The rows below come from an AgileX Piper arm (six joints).
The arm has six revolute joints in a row. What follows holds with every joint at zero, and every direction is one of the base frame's.
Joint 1 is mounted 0.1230 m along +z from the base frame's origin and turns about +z.
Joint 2 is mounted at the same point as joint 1 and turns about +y.
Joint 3 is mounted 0.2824 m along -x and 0.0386 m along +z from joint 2 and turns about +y.
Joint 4 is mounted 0.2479 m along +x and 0.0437 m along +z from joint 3 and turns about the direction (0.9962, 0, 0.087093).
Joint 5 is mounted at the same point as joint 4 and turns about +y.
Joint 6 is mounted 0.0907 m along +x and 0.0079 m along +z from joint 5 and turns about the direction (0.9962, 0, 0.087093).
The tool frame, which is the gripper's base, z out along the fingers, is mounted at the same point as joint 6; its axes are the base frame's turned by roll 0.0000, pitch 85.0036 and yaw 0.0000 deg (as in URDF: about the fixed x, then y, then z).
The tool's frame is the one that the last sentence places.
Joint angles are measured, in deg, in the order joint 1, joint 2, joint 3, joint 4, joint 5, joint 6. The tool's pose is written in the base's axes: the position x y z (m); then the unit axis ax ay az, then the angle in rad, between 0 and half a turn. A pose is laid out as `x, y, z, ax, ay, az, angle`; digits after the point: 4 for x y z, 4 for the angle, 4 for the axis.
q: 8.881, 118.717, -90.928, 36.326, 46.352, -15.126
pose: 0.4352, 0.1075, 0.2019, -0.0278, 0.9664, 0.2555, 2.7676
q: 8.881, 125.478, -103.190, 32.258, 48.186, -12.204
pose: 0.4708, 0.1102, 0.2041, -0.0379, 0.9698, 0.2411, 2.7165
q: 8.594, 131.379, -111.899, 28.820, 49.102, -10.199
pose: 0.4959, 0.1085, 0.1946, -0.0409, 0.9740, 0.2229, 2.6890
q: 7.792, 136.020, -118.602, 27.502, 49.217, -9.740
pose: 0.5154, 0.1027, 0.1863, -0.0395, 0.9759, 0.2148, 2.6537
